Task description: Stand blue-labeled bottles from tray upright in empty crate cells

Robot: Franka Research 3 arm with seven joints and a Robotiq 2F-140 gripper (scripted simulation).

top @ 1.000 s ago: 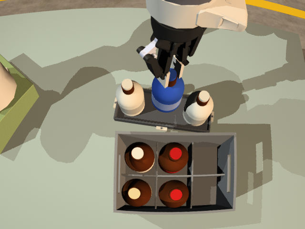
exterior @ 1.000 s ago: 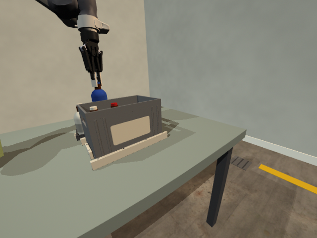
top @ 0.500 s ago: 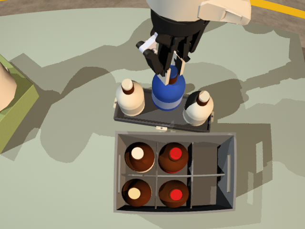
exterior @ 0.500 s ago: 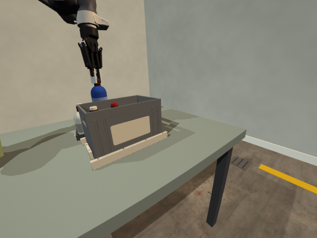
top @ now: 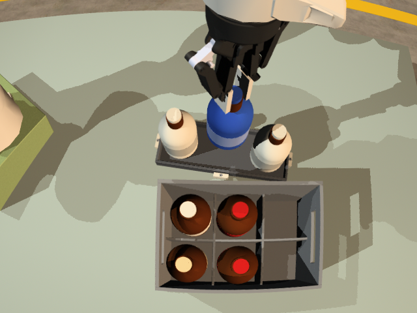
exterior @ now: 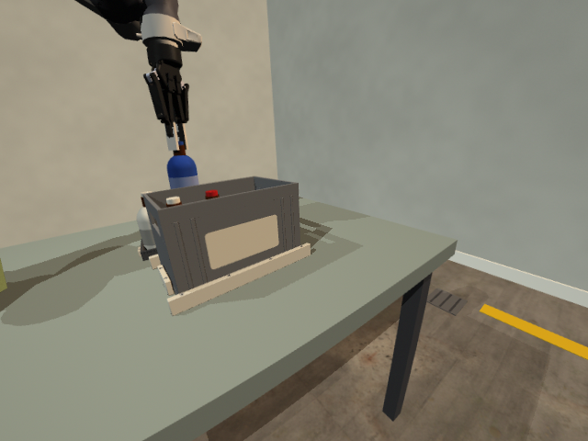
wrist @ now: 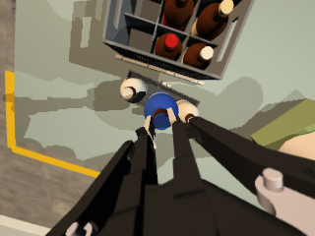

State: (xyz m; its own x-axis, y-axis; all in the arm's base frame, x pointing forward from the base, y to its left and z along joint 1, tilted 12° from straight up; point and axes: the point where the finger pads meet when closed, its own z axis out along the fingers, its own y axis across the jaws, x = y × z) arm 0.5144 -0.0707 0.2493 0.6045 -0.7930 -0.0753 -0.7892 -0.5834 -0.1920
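Now: hand 90 mm above the blue-labeled bottle. From my hand the other things lie so: grey crate 20 mm ahead, 190 mm to the right, 210 mm below; then cream-labeled bottle 100 mm behind, 20 mm to the left, 210 mm below; then dark tray 280 mm below.
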